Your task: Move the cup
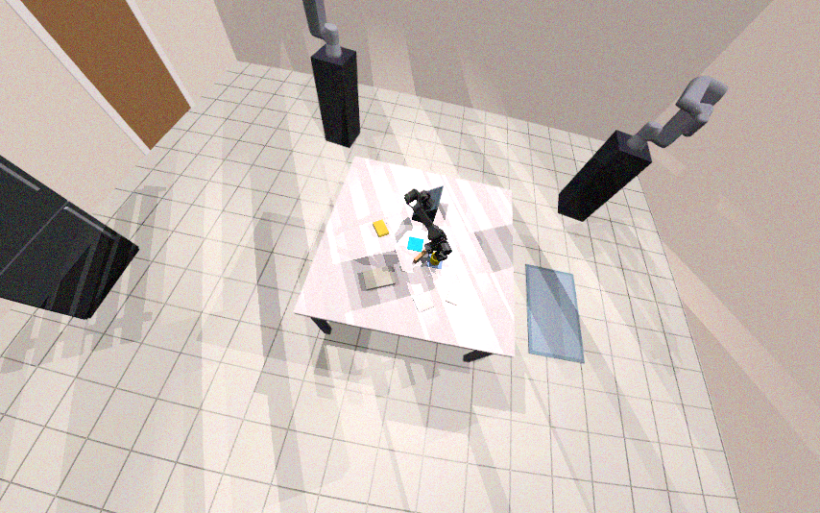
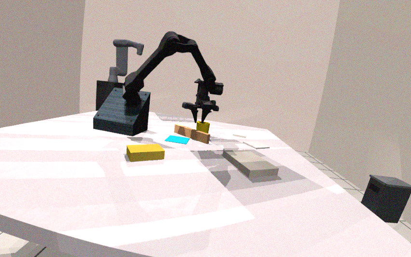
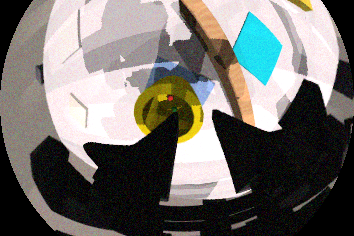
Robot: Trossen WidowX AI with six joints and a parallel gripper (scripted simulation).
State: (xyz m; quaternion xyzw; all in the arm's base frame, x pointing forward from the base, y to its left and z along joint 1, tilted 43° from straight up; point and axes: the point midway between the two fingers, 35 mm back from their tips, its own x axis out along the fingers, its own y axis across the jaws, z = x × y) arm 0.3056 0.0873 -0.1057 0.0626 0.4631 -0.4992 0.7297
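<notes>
My gripper tip is 30 mm above the yellow cup, 20 mm to the right of it and 20 mm short of it. Round my gripper tip: light blue pad 80 mm below, 20 mm to the left, 20 mm ahead; then wooden block 60 mm to the right, 60 mm below, 20 mm behind; then cyan pad 140 mm to the right, 80 mm below, 60 mm behind.
</notes>
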